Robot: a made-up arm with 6 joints.
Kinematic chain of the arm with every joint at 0, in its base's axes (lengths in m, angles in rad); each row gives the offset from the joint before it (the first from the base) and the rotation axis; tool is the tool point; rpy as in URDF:
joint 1: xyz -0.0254 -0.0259 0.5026 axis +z
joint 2: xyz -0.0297 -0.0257 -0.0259 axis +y
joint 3: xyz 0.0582 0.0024 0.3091 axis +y
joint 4: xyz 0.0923 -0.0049 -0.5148 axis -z
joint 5: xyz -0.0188 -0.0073 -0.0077 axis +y
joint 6: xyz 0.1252 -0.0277 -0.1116 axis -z
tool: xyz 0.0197 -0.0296 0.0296 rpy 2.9 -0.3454 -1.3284
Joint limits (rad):
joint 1: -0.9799..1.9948
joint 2: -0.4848..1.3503
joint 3: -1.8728..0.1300
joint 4: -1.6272..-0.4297
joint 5: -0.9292..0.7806
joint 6: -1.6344..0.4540
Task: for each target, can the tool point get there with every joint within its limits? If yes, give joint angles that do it. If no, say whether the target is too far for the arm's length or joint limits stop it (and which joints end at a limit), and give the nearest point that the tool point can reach.
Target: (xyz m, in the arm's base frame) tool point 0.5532 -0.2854 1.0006
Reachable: yes | joints -0.4841 -0.1227 -1.5051 -0.9241 0.3468 -1.3093
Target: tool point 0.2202 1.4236 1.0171
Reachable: no: too far | nearest point 0.1180 0.8204 0.7967 | short by 0.650 m
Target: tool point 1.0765 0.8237 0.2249
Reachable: no: too far | nearest point 0.6872 0.5235 0.3120 | short by 0.499 m
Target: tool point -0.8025 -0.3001 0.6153
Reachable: no: joint limits stop it (at a limit: joint 2, joint 3, joint 4, joint 5, joint 6) | nearest point -0.3950 -0.1563 0.3218 | short by 0.522 m
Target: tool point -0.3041 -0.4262 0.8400
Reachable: no: joint limits stop it (at a limit: joint 1, joint 2, joint 4, joint 5, joint 6) | nearest point 0.1584 -0.3720 0.8845 | short by 0.468 m
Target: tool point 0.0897 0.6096 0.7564
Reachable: yes | joints 1.2114 0.3631 -1.6577 -1.3298 -0.7302 -1.4397
